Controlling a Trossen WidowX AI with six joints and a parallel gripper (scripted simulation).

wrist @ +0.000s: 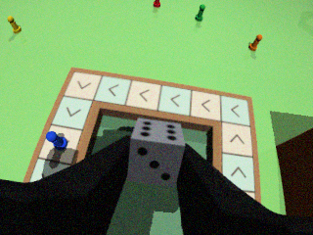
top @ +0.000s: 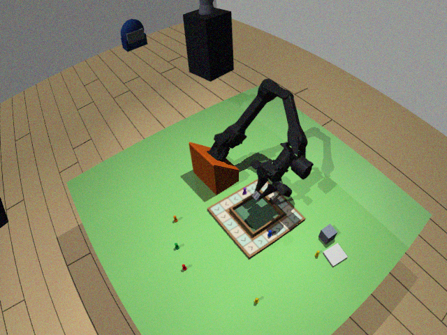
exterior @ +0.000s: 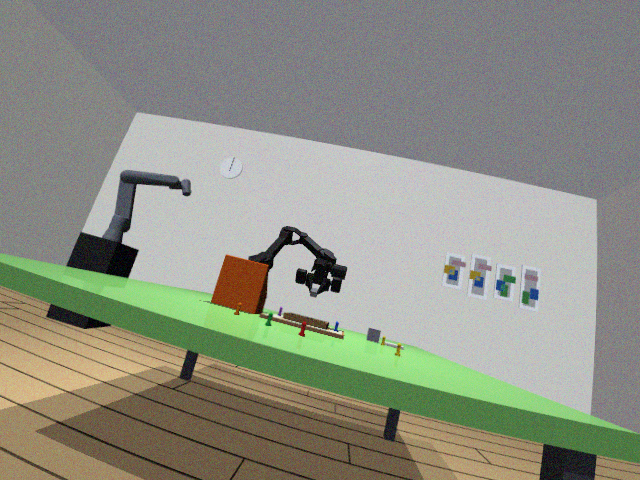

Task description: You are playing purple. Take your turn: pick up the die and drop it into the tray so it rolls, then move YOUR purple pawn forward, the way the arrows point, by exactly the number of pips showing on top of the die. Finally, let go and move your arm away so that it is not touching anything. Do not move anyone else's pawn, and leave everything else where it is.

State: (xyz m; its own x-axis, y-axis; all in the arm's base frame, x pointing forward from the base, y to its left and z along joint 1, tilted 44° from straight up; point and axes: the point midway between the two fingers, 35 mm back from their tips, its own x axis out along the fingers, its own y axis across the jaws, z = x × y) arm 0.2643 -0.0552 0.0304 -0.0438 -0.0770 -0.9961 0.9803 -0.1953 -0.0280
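The die is right at my gripper tip. Round my gripper tip: purple pawn 11 cm behind, 5 cm to the left, 10 cm below; then blue pawn 11 cm ahead, 4 cm to the right, 10 cm below; then green tray 12 cm below.
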